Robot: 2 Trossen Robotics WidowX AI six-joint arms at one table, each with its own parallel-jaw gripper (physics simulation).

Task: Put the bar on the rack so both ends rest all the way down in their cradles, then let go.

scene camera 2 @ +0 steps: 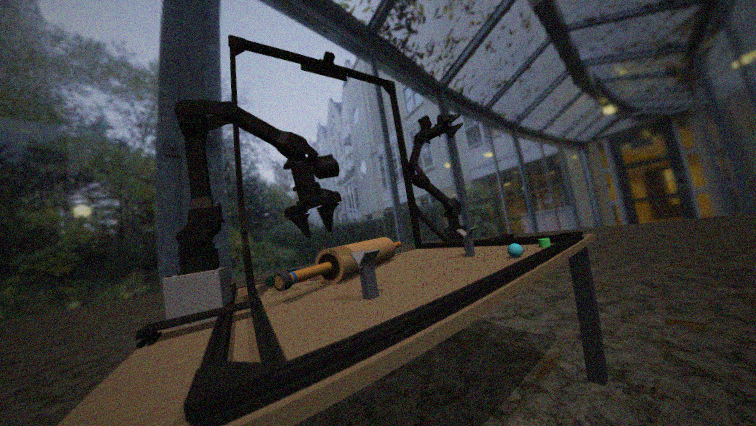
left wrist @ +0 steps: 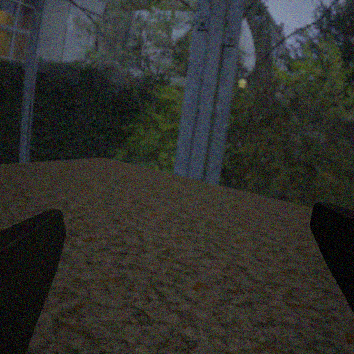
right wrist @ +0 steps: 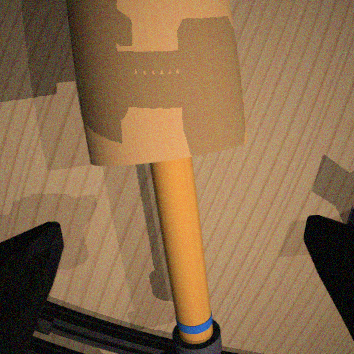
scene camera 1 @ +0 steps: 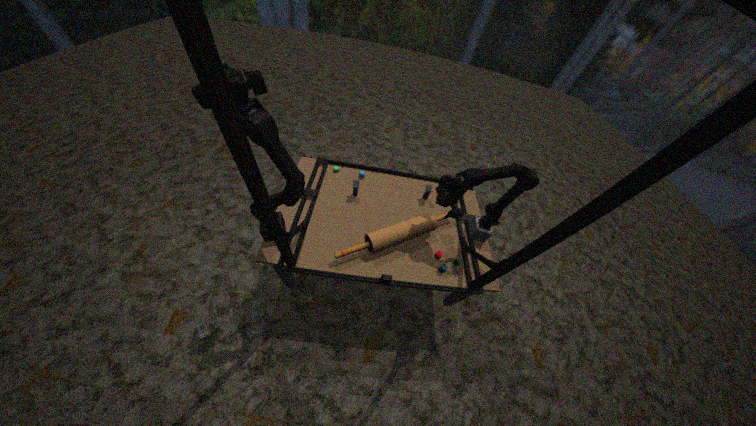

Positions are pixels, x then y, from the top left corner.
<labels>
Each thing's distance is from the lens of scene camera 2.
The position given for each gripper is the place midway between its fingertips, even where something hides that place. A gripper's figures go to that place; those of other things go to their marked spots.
right gripper (scene camera 2: 319, 234): 0.64 m
wooden rolling pin (scene camera 2: 332, 265): 0.65 m
</labels>
